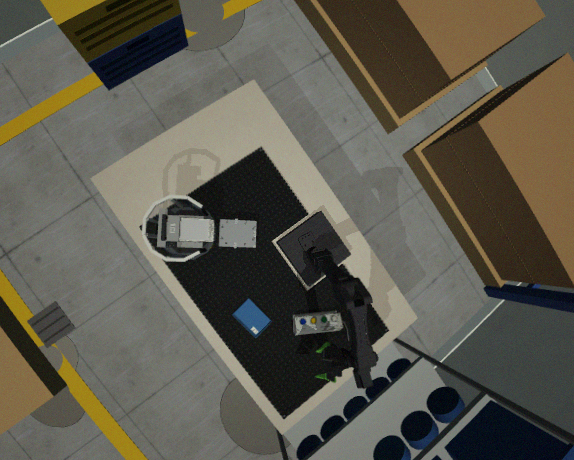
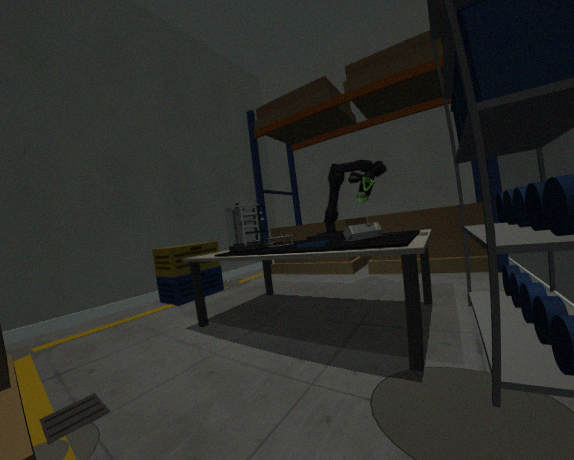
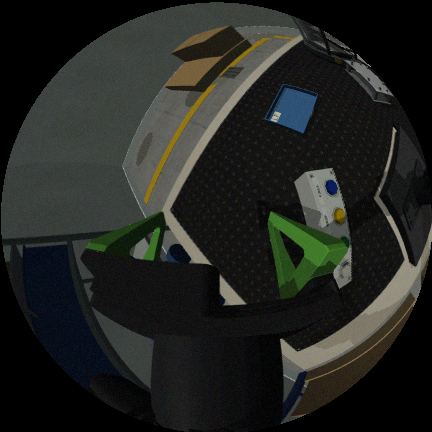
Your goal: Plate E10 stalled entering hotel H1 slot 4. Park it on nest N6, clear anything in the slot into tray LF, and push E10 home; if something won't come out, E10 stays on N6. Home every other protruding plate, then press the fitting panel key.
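Frame: origin at the arm's base, x ahead, y left, z up, level; centimetres.
Where they show: gripper, fingertip midpoint: (image 1: 316,364) (image 2: 362,197) (image 3: 216,217); arm's base, origin of the base link: (image 1: 313,253) (image 2: 331,233).
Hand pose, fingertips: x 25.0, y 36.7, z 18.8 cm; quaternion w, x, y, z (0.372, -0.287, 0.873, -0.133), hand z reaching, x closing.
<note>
Each offset is from my fingertips to the top centre of the thing. "pt": to the spot under its first point.
Hotel H1 @[dx +20.6, dy -73.3, dz +8.3 cm] (image 1: 171,229) (image 2: 248,225) (image 3: 327,44) is a grey, shelved tower at the far left of the mat. Its slots are too small and dark to tell which plates protrude, and plate E10 cannot be picked out. A flat grey fixture (image 1: 238,233) (image 2: 280,241) (image 3: 371,80) stands beside it; no nest label is readable. Blue tray LF @[dx +14.4, dy -24.5, dz -20.8 cm] (image 1: 250,316) (image 3: 295,109) shows no object in it. The panel @[dx -10.6, dy -7.0, dz -14.2 cm] (image 1: 313,330) (image 2: 363,231) (image 3: 316,195) has blue, yellow, green and white keys. My gripper (image 1: 322,363) (image 2: 364,192) (image 3: 216,217) is open and empty, high above the mat near the panel.
A white, open ring @[pt dx +27.8, dy -81.9, dz +6.5 cm] (image 1: 146,215) surrounds the hotel. The arm's dark base plate (image 1: 330,232) stands at the mat's side, with the arm passing beside the panel. A shelf rack with blue bins (image 1: 419,425) stands beyond the table's near end. Large cardboard boxes (image 1: 520,170) are beside the table.
</note>
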